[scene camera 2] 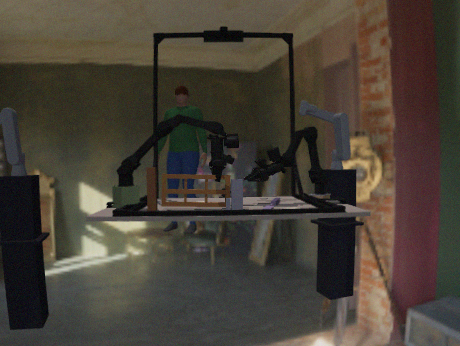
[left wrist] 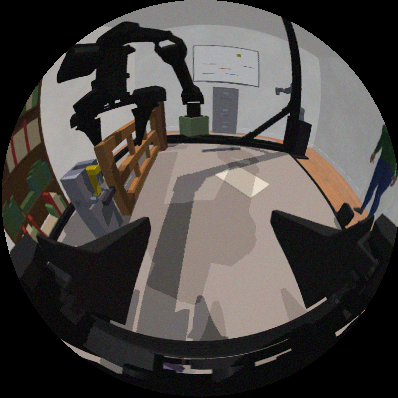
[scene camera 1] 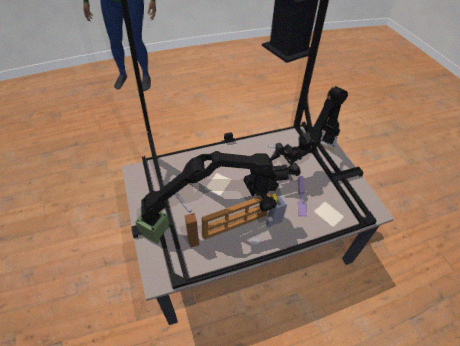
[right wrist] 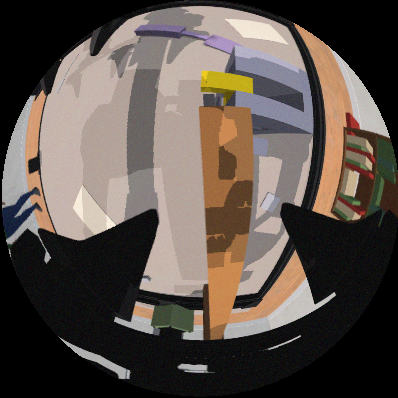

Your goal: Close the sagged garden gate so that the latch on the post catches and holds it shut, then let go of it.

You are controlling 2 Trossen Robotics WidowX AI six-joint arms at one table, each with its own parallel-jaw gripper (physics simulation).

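Places are measured from the left arm's base along level axes (x left, y back, z up), in centimetres.
Pixels of known places: left gripper, between the fingertips: (scene camera 2: pixel 245 179) (left wrist: pixel 212 220) (right wrist: pixel 65 75); right gripper, between the fingertips: (scene camera 2: pixel 217 181) (left wrist: pixel 117 147) (scene camera 1: pixel 257 203); left arm's base, origin of its link: (scene camera 2: pixel 319 193) (scene camera 1: pixel 328 139); right arm's base, origin of its link: (scene camera 2: pixel 125 186) (left wrist: pixel 193 115) (scene camera 1: pixel 151 218) (right wrist: pixel 171 329).
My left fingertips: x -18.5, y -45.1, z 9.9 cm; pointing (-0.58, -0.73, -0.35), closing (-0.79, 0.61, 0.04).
Note:
Ahead of a thing's pixels: the offset from my left fingertips to its top centre. "spot": to the spot under its first point. Level surfaces: height alone.
The orange wooden gate @(dx -0.2, dy -30.1, dz +4.3 cm) (scene camera 1: pixel 205 227) (scene camera 2: pixel 164 190) (left wrist: pixel 114 170) (right wrist: pixel 227 200) stands upright beside the brown post @(spot: dx -15.9, dy -48.2, dz +1.3 cm) (scene camera 1: pixel 192 230) (scene camera 2: pixel 151 189). Its free end is at the grey-blue latch post @(spot: dx +11.5, dy -20.5, dz -3.3 cm) (scene camera 1: pixel 278 212) (scene camera 2: pixel 237 195) (left wrist: pixel 90 212) (right wrist: pixel 275 75), close to the yellow latch @(dx +7.5, dy -16.4, dz +1.0 cm) (scene camera 1: pixel 274 198) (left wrist: pixel 93 175) (right wrist: pixel 227 81); I cannot tell whether the latch has caught. My right gripper (scene camera 1: pixel 262 196) (scene camera 2: pixel 218 179) (left wrist: pixel 117 147) (right wrist: pixel 221 212) is open, its fingers on either side of the gate's top rail. My left gripper (scene camera 1: pixel 282 159) (scene camera 2: pixel 248 177) (left wrist: pixel 212 220) is open and empty, behind the latch post.
Purple pieces @(dx +17.4, dy -0.1, dz -9.5 cm) (scene camera 1: pixel 302 208) (right wrist: pixel 160 31) lie right of the latch post in scene camera 1. Pale squares (scene camera 1: pixel 329 214) (left wrist: pixel 245 183) lie on the table @(dz -12.7 cm) (scene camera 1: pixel 135 177). A green block (scene camera 1: pixel 152 227) (left wrist: pixel 193 126) is under the right arm's base. Black bars edge the table.

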